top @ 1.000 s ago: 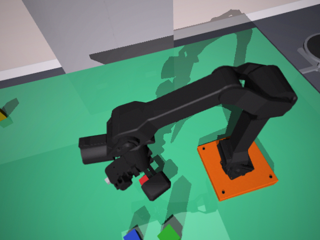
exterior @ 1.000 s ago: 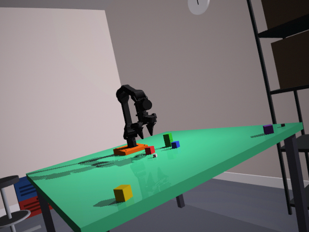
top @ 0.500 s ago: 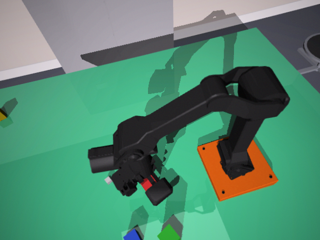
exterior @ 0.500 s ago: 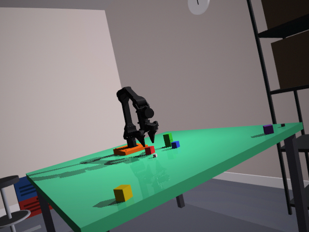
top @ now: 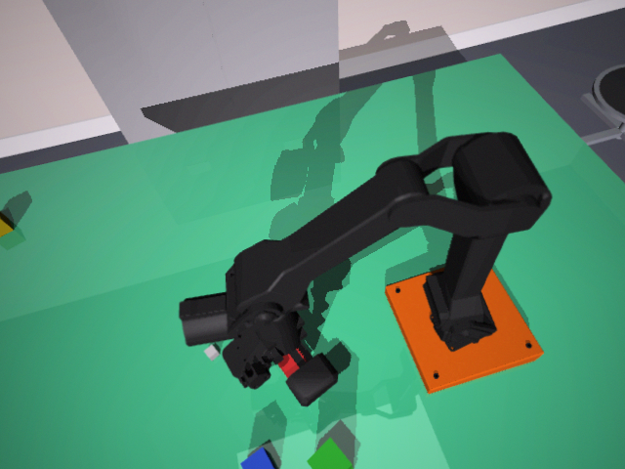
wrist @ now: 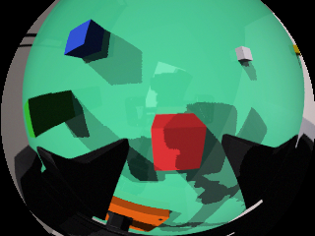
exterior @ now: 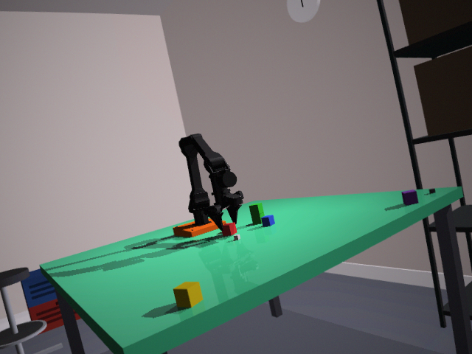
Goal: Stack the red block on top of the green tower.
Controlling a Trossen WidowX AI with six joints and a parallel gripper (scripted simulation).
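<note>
My gripper tip is 1 cm above the red block. Also, from my gripper tip: blue block 9 cm ahead, 13 cm to the left, 1 cm below; purple block 56 cm ahead, 37 cm to the left, 1 cm below; tiny white cube 11 cm ahead, 7 cm to the right, 2 cm below.
</note>
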